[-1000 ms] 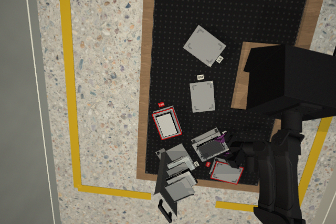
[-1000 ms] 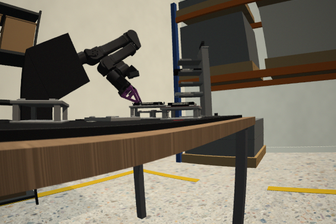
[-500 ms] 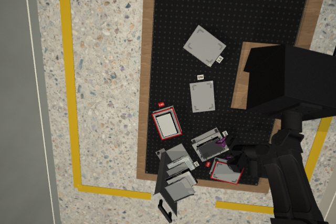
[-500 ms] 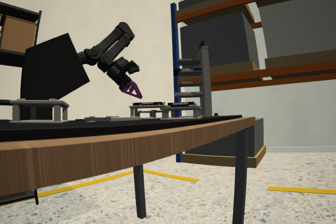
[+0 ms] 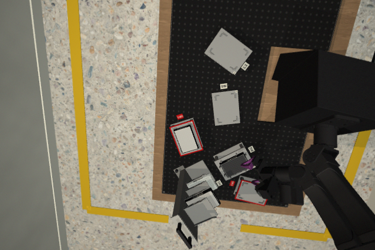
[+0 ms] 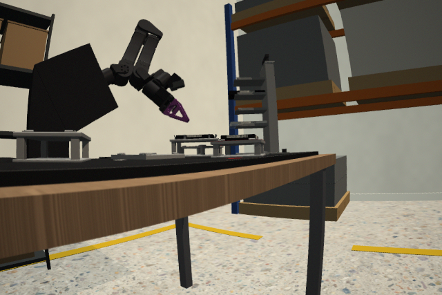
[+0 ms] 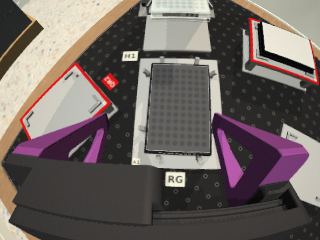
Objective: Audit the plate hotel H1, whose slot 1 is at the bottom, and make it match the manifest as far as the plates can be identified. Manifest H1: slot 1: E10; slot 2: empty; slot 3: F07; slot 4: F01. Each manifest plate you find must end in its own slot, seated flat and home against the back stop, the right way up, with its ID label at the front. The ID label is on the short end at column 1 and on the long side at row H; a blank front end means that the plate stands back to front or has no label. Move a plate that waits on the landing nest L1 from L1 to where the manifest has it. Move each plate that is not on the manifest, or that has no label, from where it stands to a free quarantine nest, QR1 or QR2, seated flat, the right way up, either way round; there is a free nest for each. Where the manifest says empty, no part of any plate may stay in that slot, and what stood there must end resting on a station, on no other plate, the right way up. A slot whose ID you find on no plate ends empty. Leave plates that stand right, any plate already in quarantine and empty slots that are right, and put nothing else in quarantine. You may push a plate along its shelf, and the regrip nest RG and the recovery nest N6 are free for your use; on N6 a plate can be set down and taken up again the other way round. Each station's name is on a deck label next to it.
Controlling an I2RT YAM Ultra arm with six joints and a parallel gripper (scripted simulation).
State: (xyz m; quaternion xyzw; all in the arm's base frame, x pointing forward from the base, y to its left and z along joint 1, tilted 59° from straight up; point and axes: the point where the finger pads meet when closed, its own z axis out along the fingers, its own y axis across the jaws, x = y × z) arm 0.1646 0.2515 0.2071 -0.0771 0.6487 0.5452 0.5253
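Right now the regrip nest RG is 40 mm ahead of my hand, 10 mm to the left of it and 80 mm below it. The rest, counted from my hand: quarantine nest QR2 (90 mm behind, 160 mm to the left, 100 mm below); then H1 deck label (80 mm ahead, 170 mm to the left, 140 mm below); then white well plate (180 mm ahead, 130 mm to the left, 30 mm below).
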